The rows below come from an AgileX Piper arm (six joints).
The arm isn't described. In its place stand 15 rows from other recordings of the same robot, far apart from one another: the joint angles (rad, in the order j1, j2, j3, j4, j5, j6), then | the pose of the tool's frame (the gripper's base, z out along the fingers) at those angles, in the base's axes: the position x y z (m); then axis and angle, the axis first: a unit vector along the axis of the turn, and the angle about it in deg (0 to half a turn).
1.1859 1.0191 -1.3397 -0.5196 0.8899 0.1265 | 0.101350 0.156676 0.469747 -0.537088 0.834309 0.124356 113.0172
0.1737 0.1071 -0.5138 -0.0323 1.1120 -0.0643 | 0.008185 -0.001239 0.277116 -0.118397 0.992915 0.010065 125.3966
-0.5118 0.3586 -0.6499 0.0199 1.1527 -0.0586 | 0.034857 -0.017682 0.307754 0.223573 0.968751 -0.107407 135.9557
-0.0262 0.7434 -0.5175 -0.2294 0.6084 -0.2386 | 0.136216 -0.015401 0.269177 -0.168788 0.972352 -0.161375 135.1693
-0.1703 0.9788 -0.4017 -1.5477 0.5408 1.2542 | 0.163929 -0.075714 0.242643 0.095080 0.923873 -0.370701 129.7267
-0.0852 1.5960 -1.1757 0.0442 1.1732 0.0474 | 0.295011 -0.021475 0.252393 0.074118 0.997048 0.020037 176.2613
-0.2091 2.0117 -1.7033 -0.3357 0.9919 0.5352 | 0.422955 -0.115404 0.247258 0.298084 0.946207 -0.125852 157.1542
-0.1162 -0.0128 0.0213 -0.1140 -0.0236 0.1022 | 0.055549 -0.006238 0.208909 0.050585 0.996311 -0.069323 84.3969
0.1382 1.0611 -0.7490 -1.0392 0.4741 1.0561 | 0.222327 -0.005234 0.315275 0.088460 0.986389 -0.138604 116.8655
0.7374 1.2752 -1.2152 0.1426 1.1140 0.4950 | 0.175072 0.174704 0.353480 -0.103254 0.974884 0.197329 162.1842
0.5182 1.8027 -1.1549 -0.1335 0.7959 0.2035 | 0.305040 0.163964 0.185836 -0.197636 0.980209 -0.011407 166.4089
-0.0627 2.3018 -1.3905 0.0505 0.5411 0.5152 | 0.421676 -0.024103 0.049324 0.304127 0.951875 0.037960 168.9164
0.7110 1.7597 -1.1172 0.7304 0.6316 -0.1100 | 0.247057 0.260092 0.206884 -0.143971 0.941635 0.304296 169.3665
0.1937 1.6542 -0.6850 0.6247 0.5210 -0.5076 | 0.250197 0.076074 0.137311 -0.088851 0.982939 0.161049 167.8210
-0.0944 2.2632 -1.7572 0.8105 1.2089 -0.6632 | 0.457403 0.018639 0.167147 -0.114464 0.929518 0.350562 167.3072
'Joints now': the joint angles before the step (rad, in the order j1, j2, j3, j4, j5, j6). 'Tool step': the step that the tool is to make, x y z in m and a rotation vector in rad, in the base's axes. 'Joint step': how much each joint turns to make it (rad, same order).
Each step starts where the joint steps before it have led.
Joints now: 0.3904 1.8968 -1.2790 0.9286 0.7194 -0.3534
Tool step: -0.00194 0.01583 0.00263 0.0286 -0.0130 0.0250
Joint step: 0.0362 0.0125 -0.0223 0.0370 -0.0071 -0.0175
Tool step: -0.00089 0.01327 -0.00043 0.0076 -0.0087 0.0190
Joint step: 0.0314 0.0178 -0.0235 0.0080 -0.0107 0.0011
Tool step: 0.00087 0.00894 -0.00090 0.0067 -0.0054 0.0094
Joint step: 0.0190 0.0174 -0.0215 0.0070 -0.0075 0.0010
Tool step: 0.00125 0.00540 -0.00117 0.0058 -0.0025 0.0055
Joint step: 0.0100 0.0138 -0.0153 0.0077 -0.0035 -0.0027
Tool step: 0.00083 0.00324 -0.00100 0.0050 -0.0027 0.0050
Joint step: 0.0055 0.0091 -0.0088 0.0088 -0.0018 -0.0076
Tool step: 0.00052 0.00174 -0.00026 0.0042 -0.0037 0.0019
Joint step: 0.0029 0.0043 -0.0043 0.0075 -0.0027 -0.0069
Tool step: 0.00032 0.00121 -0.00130 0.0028 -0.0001 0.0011
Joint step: 0.0019 0.0048 -0.0014 0.0078 -0.0022 -0.0069
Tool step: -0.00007 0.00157 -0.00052 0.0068 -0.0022 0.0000
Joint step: 0.0030 0.0027 0.0000 0.0139 -0.0042 -0.0105
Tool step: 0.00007 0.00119 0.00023 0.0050 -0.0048 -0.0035
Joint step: 0.0028 0.0005 0.0000 0.0097 -0.0075 -0.0061
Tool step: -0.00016 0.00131 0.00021 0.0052 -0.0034 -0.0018
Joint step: 0.0030 0.0005 0.0000 0.0097 -0.0054 -0.0061
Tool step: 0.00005 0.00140 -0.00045 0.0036 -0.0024 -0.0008
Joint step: 0.0030 0.0025 -0.0010 0.0081 -0.0047 -0.0057
